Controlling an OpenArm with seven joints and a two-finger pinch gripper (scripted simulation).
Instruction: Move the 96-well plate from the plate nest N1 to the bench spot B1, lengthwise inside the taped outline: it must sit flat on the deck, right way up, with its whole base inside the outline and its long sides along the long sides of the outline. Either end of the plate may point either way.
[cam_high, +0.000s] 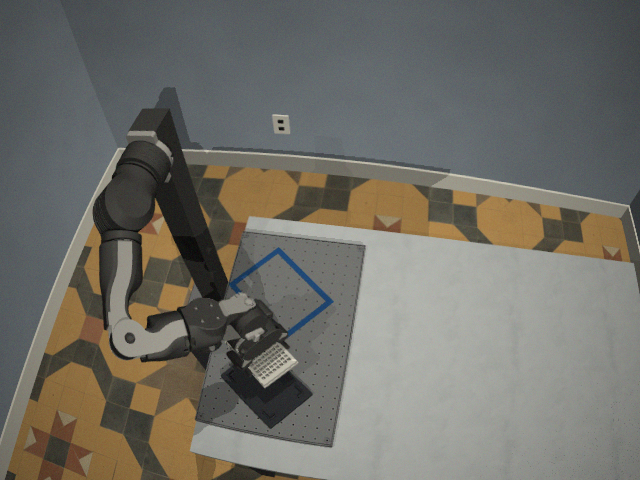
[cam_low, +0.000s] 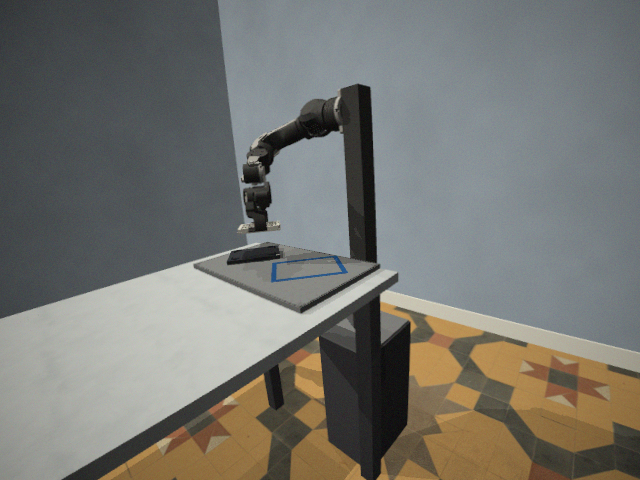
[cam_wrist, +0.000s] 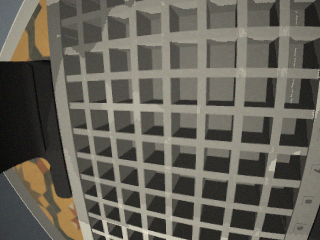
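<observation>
The black plate nest is 40 mm to the right of my hand and 100 mm below it. The rest, counted from my hand: white 96-well plate (right at my hand).
</observation>
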